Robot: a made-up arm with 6 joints.
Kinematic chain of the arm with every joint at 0, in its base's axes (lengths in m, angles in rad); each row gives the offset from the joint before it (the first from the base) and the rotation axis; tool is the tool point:
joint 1: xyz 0 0 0.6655 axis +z
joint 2: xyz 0.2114 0 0 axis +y
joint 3: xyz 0 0 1.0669 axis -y
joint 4: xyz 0 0 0.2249 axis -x
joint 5: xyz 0.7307 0 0 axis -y
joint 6: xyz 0.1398 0 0 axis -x
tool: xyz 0 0 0
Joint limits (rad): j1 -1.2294..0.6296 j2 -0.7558..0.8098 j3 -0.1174..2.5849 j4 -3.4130..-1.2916 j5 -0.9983..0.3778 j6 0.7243..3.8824
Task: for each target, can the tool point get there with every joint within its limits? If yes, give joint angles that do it. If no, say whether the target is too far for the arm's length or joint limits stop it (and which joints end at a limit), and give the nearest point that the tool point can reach.
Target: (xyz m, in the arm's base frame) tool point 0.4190 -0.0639 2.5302
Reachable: yes | joints -0.1922 -0.1694 0.6383 -2.8309 -0.4162 3.2813
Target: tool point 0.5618 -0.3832 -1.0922
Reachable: no: joint limits stop it (at a limit: joint 2, joint 3, joint 5) | nearest point 1.3541 -0.9236 0.8168 | short by 2.136 m
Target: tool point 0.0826 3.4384 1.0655
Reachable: no: too far | nearest point -0.3968 1.3391 1.3196 | short by 2.168 m
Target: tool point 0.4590 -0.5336 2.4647
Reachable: yes | joints -0.9737 0.0096 0.6622 -2.2697 -0.8376 3.5706
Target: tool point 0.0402 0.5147 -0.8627
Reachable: no: joint limits stop it (at a limit: joint 1, joint 2, joint 3, joint 5) | nearest point -0.4049 1.1755 0.9474 | short by 1.978 m
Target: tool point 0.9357 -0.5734 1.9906
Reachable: yes | joints -0.5362 0.0357 0.1145 -2.7225 0.2658 1.5773
